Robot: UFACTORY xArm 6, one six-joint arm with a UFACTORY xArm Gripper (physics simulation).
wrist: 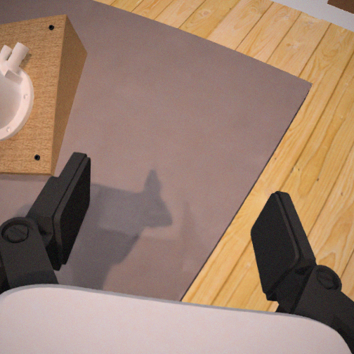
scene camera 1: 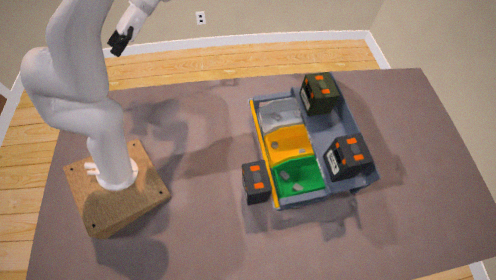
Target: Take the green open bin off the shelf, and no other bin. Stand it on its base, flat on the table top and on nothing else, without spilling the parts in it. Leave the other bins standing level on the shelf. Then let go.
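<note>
The green open bin with grey parts in it is in scene camera 1, at the near end of a row on the blue-grey shelf. The orange-yellow bin is beside it, and the grey bin is at the far end. Each holds small parts. A yellow bar runs along the shelf's left front edge. My gripper is open and empty, high at the upper left, far from the bins. No bin shows in the wrist view.
A dark box stands against the shelf's yellow edge, beside the green bin. Another dark box and a dark olive box are on the shelf's right part. The arm's wooden base block is at the left of the table.
</note>
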